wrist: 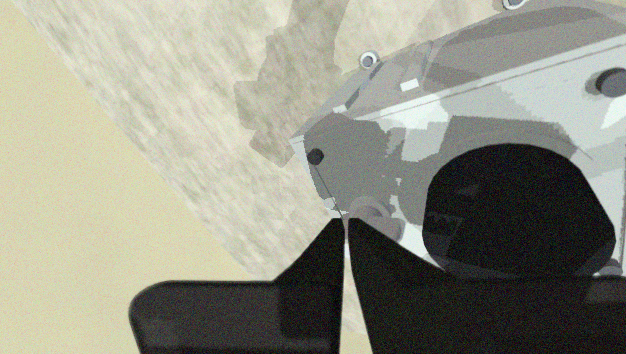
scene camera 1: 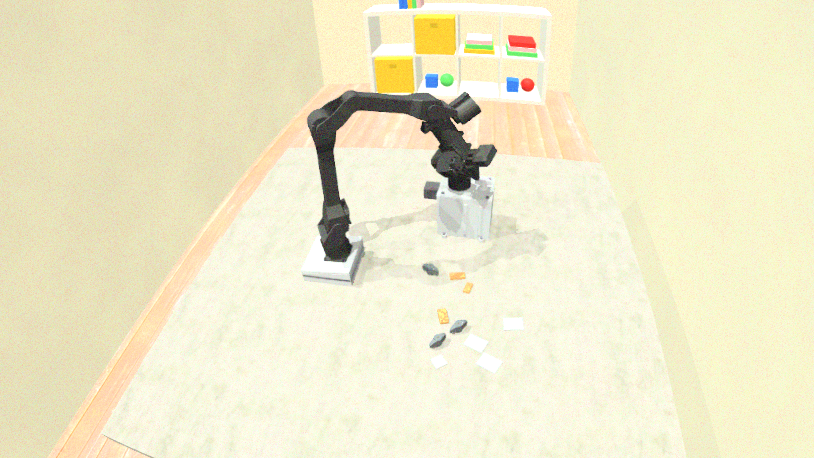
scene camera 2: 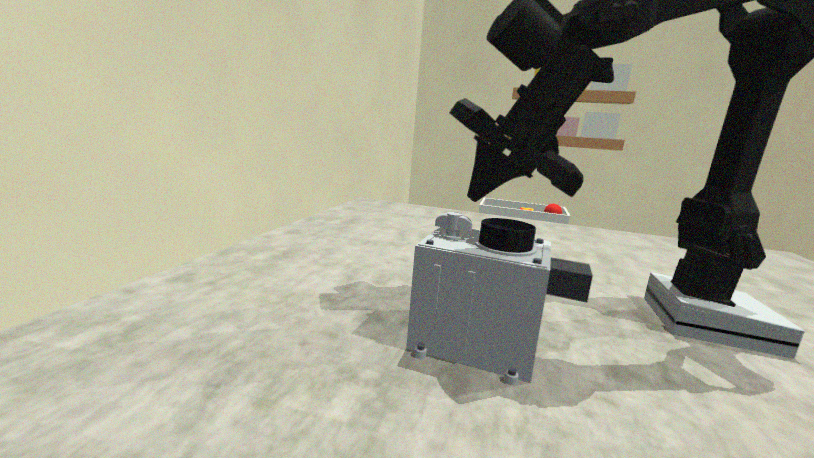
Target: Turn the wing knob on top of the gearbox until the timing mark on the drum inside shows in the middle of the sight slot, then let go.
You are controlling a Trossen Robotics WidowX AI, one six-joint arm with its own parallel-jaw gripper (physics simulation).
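Seen in the pictures: gripper, fingertip midpoint: (wrist: 344,228) (scene camera 1: 477,179) (scene camera 2: 471,199); arm's base at its link origin: (scene camera 1: 338,253) (scene camera 2: 700,293).
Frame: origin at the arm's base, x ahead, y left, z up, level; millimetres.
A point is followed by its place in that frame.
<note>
The light grey gearbox (scene camera 1: 465,215) {z 35, x 315, y 164 mm} (scene camera 2: 478,310) {z 25, x 305, y 288 mm} (wrist: 530,95) {z 88, x 272, y 181 mm} stands upright on the mat. Its grey wing knob (scene camera 2: 453,225) {z 107, x 355, y 236 mm} (wrist: 392,229) {z 110, x 337, y 223 mm} sits on top near one corner, beside a thick black cylinder (scene camera 1: 459,181) {z 117, x 293, y 206 mm} (scene camera 2: 506,235) {z 110, x 288, y 261 mm} (wrist: 517,210) {z 117, x 284, y 211 mm}. My gripper (scene camera 2: 473,197) {z 135, x 343, y 196 mm} (wrist: 344,228) {z 135, x 343, y 196 mm} is shut with its fingertips together and nothing between them. In scene camera 2 the tips hang above the knob, a little toward the cylinder, with a visible gap. In the wrist view the fingers partly cover the knob. The sight slot and the timing mark cannot be made out.
A dark block (scene camera 1: 431,190) {z 76, x 214, y 210 mm} (scene camera 2: 570,279) {z 69, x 213, y 253 mm} sticks out of the gearbox's side. The cylinder stands close to the knob. Dark stones (scene camera 1: 430,268) {z -22, x 246, y 7 mm}, orange pieces (scene camera 1: 457,275) {z -42, x 315, y 12 mm} and white squares (scene camera 1: 512,324) {z -45, x 468, y -126 mm} lie on the mat. A tray (scene camera 2: 488,206) with a red ball stands behind.
</note>
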